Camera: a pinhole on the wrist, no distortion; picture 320 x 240 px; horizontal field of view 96.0 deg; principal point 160.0 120.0 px. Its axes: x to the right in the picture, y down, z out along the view. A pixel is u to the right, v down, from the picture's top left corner.
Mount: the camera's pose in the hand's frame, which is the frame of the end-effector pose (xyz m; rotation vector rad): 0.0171 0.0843 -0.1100 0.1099 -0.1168 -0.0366
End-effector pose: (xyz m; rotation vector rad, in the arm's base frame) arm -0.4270 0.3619 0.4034 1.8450 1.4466 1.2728
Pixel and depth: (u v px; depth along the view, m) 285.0 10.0 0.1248
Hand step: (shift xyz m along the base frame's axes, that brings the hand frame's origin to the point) 0.0006 0.1112 0.0105
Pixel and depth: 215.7 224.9 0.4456
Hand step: 0.5106 0.0839 0.1600
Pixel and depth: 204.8 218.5 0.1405
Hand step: 0.1193 -0.0034 0.1281
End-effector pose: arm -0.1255 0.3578 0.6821 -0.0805 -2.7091 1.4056
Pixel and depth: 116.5 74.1 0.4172
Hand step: 0.1319 -0.2859 -0.0937
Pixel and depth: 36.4 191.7 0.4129
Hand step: 0.3480 -0.1114 -0.3930
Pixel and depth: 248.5 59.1 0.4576
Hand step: -0.2721 -0.3630 -0.0509
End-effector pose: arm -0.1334 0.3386 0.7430 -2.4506 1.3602 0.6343
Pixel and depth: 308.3 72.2 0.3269
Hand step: 0.1472 -0.0858 -0.3592
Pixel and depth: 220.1 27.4 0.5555
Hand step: 0.2647 0.2360 -0.4467
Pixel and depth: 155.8 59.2 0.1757
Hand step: -0.0117 0.0358 -0.0418
